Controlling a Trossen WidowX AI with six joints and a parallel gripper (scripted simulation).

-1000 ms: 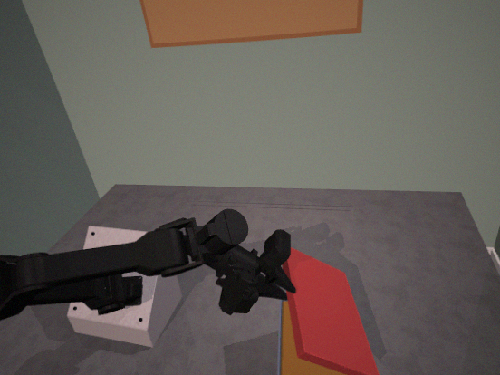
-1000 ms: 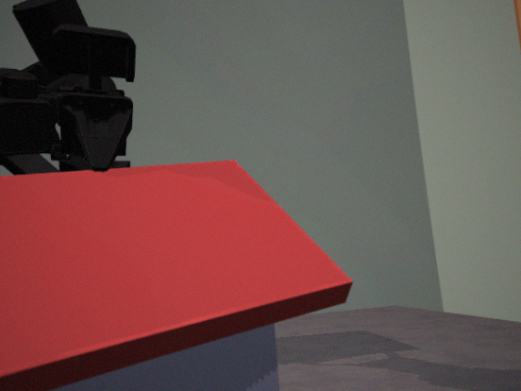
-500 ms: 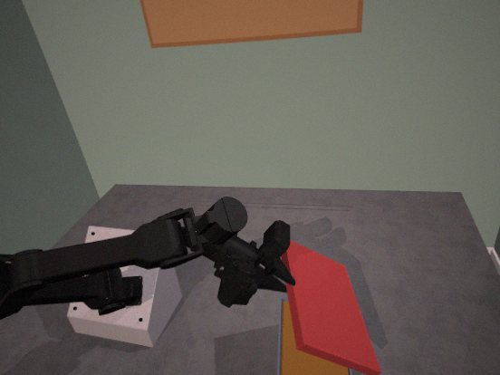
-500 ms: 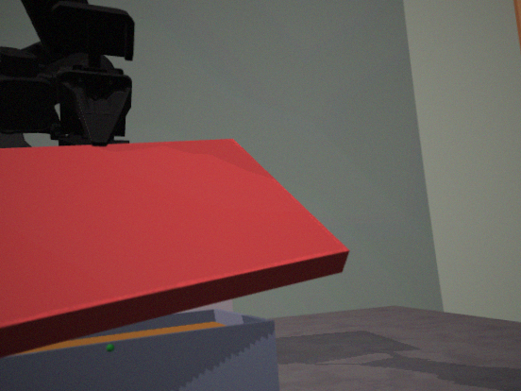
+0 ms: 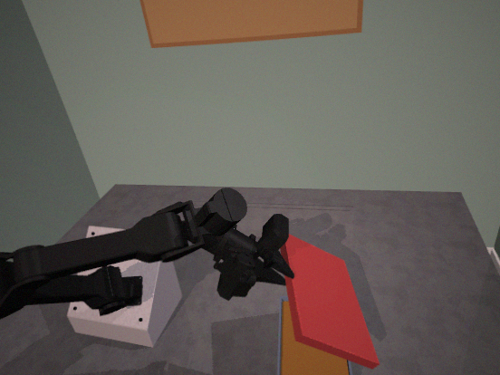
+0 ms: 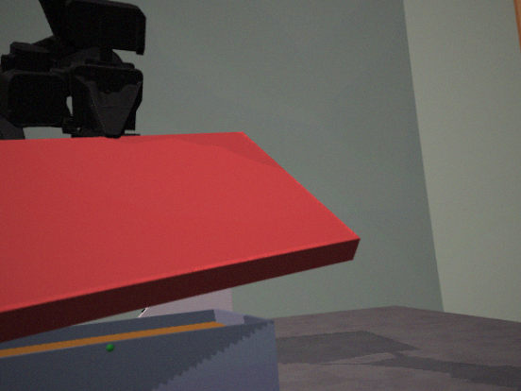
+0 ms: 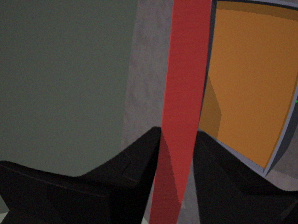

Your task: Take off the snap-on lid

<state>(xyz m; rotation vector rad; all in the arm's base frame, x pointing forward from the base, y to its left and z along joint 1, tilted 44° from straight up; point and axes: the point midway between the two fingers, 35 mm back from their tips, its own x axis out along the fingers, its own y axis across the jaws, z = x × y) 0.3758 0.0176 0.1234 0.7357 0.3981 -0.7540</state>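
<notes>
Now: the red lid 60 mm ahead of my gripper tip, 50 mm below it and 20 mm to the left of it. Also, from my gripper tip: storage box (190 mm below, 40 mm ahead, 10 mm to the right).
</notes>
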